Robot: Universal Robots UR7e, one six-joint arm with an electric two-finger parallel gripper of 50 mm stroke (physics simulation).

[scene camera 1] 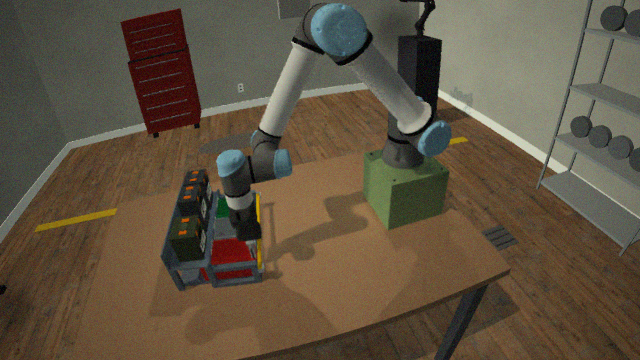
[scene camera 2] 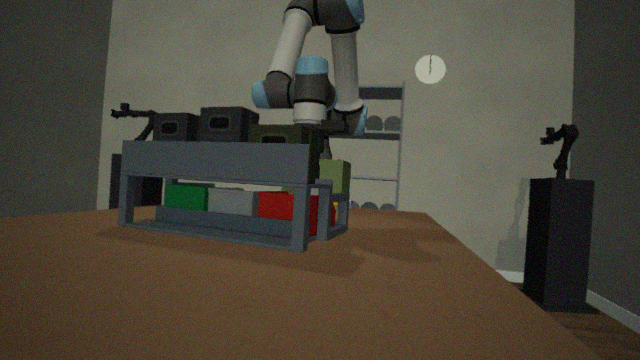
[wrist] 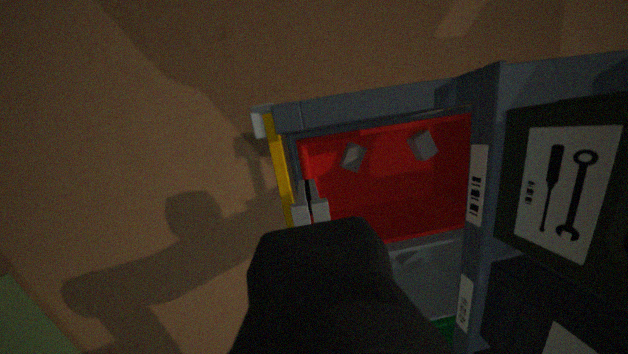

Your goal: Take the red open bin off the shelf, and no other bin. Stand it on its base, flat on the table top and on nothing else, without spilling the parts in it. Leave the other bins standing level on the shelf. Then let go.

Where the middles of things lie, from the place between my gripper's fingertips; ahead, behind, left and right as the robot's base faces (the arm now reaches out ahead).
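Labels:
With the yellow bar [wrist: 275,144] I find 20 mm above my hand, 100 mm to the right of it and 50 mm behind it. The shelf [scene camera 2: 268,241] is 40 mm below my hand, 140 mm to the right of it and 90 mm ahead of it. There is also the grey bin [scene camera 2: 237,201], 130 mm to the right of my hand and 50 mm ahead of it. My gripper itself is 70 mm short of the red open bin [scene camera 2: 279,205] and 20 mm to the left of it; going by their middles, of the things named here the red open bin is the nearest to my gripper.

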